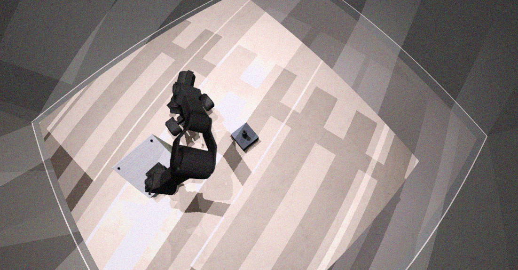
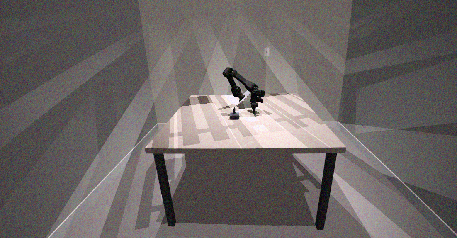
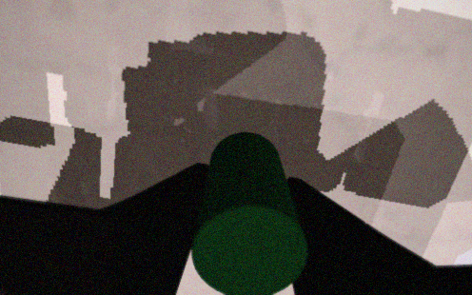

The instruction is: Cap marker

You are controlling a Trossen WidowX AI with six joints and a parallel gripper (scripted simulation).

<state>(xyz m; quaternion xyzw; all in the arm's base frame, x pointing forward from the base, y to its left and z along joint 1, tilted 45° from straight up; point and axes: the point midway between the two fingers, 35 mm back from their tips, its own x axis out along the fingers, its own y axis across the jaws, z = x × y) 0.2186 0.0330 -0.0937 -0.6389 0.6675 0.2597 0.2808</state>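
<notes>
The holder block is 10 cm ahead of my gripper tip and 18 cm to the right of it. Round my gripper tip: dark green cap (1 cm above).
</notes>
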